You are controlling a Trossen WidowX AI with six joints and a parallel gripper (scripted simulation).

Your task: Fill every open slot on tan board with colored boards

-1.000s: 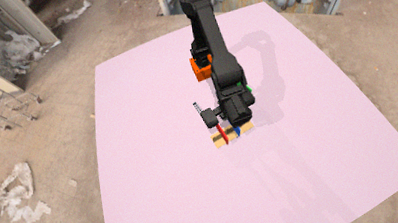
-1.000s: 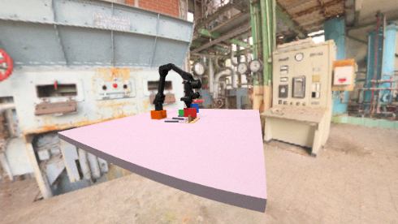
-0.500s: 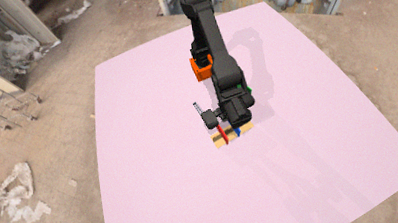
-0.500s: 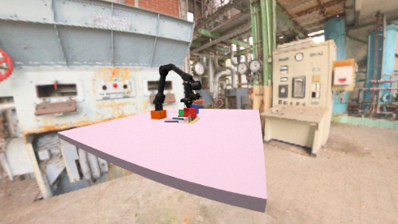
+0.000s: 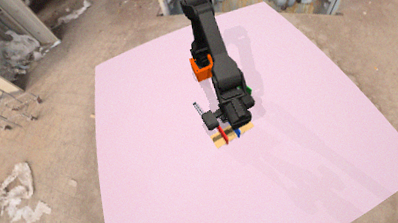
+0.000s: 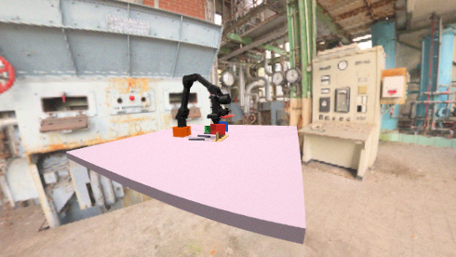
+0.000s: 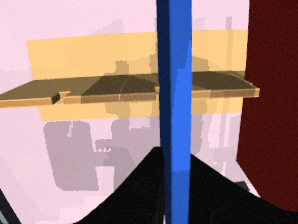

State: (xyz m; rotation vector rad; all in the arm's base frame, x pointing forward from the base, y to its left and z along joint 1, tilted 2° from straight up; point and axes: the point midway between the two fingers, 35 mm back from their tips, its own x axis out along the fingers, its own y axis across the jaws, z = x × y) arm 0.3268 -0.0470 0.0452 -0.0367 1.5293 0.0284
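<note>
Now: the blue board 3 cm ahead of my gripper tip. Also, from my gripper tip: tan board 5 cm below, 2 cm ahead; red board 5 cm to the right, 2 cm ahead, 1 cm below; green board 14 cm to the left, 12 cm behind, 5 cm below.
</note>
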